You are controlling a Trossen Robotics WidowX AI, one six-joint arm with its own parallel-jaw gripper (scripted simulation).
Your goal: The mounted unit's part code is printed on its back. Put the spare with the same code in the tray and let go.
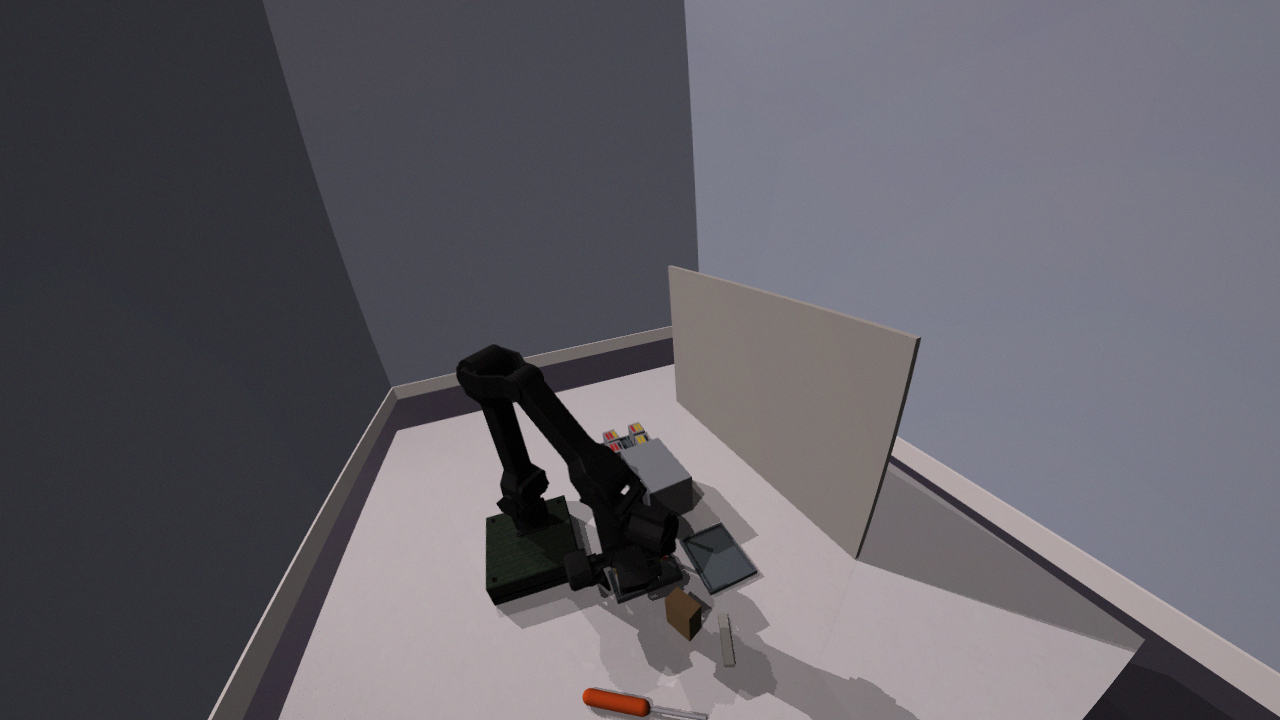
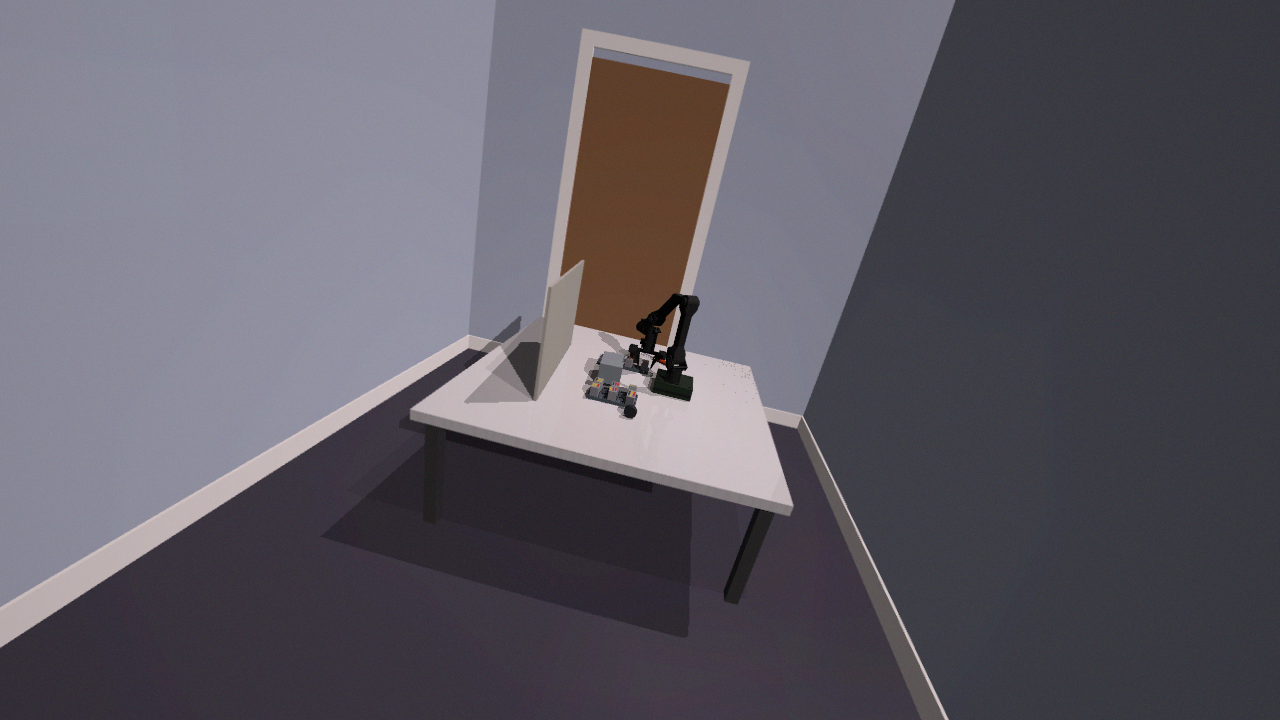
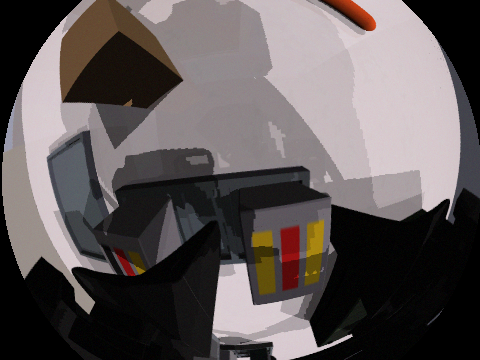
My gripper is open, holding nothing. I also see a brown box, a grey-blue tray, a grey mounted unit and a tall beige panel.
My gripper shows as well in image 3.
